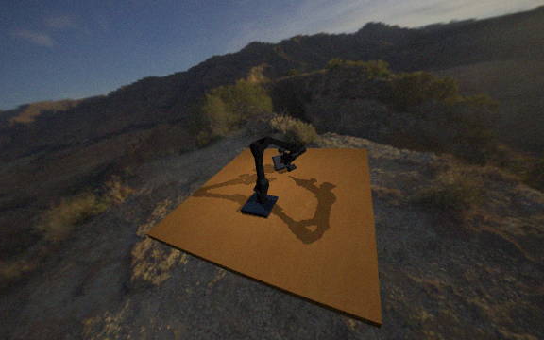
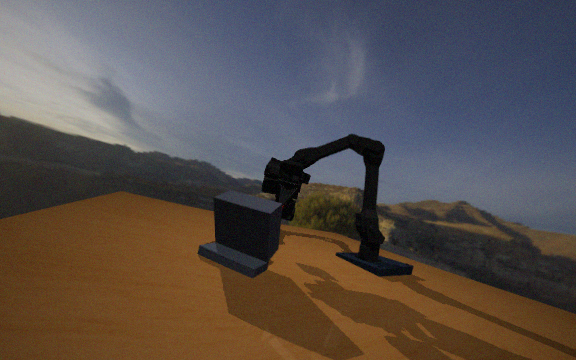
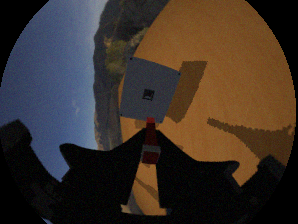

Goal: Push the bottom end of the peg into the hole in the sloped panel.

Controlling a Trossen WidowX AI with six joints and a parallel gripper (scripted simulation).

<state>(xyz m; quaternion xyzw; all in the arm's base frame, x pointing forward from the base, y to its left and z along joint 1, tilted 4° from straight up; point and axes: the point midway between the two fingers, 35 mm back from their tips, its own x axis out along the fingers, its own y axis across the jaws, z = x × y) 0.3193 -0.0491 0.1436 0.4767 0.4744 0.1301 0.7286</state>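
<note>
Now: gripper tip 90 mm short of the sloped panel, 60 mm to the right of it and 50 mm above it. From my gripper tip the other things lie so: flat dark foot 120 mm below, 110 mm ahead, 70 mm to the left; then red peg 10 mm to the right, 10 mm behind, 10 mm above.
</note>
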